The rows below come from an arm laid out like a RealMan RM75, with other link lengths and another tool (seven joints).
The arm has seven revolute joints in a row. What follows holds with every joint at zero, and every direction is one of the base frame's.
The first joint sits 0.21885 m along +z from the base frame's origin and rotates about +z.
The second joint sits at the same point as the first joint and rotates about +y.
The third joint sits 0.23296 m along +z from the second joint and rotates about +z.
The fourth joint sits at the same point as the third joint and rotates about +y.
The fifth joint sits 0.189 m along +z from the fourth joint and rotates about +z.
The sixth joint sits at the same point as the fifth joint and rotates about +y.
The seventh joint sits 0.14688 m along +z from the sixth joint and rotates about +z.
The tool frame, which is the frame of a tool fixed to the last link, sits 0.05 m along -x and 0.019 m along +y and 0.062 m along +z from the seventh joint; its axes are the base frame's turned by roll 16.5, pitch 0 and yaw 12.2 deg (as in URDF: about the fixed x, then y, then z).
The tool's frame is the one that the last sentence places.
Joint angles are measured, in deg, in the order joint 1, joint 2, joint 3, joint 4, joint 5, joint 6, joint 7. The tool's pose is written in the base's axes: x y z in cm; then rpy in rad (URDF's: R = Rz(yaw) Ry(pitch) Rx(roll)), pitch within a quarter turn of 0, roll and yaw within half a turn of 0. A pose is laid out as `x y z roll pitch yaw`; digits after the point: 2 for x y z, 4 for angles.
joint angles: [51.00 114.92 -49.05 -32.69 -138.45 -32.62 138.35]
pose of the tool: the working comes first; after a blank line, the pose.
Where each joint sits with the arm in this pose, in the base's axes (m; each line is computed from the numbers above, not from the rounded line before):
joint 1: 0.0000 0.0000 0.2188
joint 2: 0.0000 0.0000 0.2188
joint 3: 0.1330 0.1642 0.1207
joint 4: 0.1330 0.1642 0.1207
joint 5: 0.1816 0.3467 0.1143
joint 6: 0.1816 0.3467 0.1143
joint 7: 0.2150 0.4630 0.0311
the tool: 0.1863 0.5380 0.0149

18.63 53.80 1.49 -2.2037 0.7785 -1.0257
